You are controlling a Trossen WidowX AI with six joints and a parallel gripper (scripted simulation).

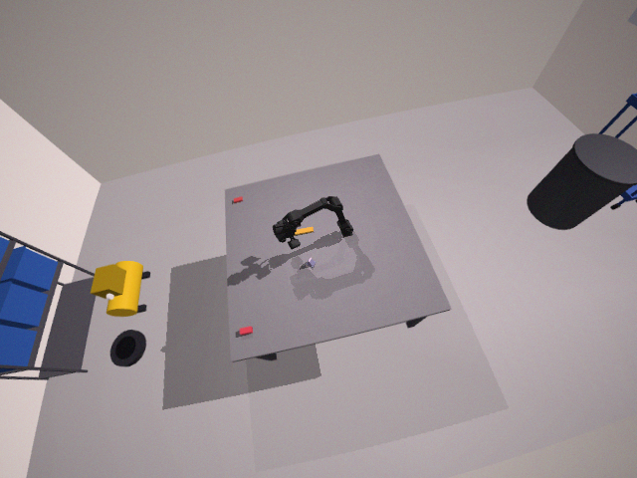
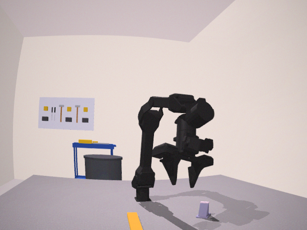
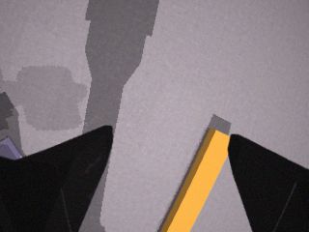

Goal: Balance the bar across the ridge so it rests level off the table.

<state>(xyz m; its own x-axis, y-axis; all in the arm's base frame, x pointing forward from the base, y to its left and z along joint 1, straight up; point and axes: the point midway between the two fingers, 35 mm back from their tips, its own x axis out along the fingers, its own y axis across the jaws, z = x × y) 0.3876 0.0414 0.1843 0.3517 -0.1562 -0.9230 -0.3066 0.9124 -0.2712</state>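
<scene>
Now: the orange bar 140 mm below my gripper tip, 120 mm to the right of it and 80 mm behind it.
</scene>
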